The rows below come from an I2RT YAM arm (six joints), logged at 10 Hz.
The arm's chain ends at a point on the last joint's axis. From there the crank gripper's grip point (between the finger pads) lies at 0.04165 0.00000 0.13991 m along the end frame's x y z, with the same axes.
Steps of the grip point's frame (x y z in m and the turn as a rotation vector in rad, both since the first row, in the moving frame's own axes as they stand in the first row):
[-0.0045, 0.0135, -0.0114, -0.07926, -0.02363, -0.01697]
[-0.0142, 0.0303, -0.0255, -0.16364, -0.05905, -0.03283]
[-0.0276, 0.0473, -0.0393, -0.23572, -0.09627, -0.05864]
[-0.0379, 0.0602, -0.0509, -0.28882, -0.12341, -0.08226]
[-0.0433, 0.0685, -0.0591, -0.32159, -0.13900, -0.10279]
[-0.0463, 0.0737, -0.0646, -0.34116, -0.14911, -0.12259]
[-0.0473, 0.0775, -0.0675, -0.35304, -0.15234, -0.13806]
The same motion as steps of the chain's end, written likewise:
[-0.0013, 0.0031, -0.0119, -0.07926, -0.02363, -0.01697]
[-0.0063, 0.0085, -0.0259, -0.16364, -0.05905, -0.03283]
[-0.0150, 0.0162, -0.0390, -0.23572, -0.09627, -0.05864]
[-0.0221, 0.0224, -0.0496, -0.28882, -0.12341, -0.08226]
[-0.0260, 0.0268, -0.0570, -0.32159, -0.13900, -0.10279]
[-0.0281, 0.0298, -0.0619, -0.34116, -0.14911, -0.12259]
[-0.0291, 0.0325, -0.0645, -0.35304, -0.15234, -0.13806]

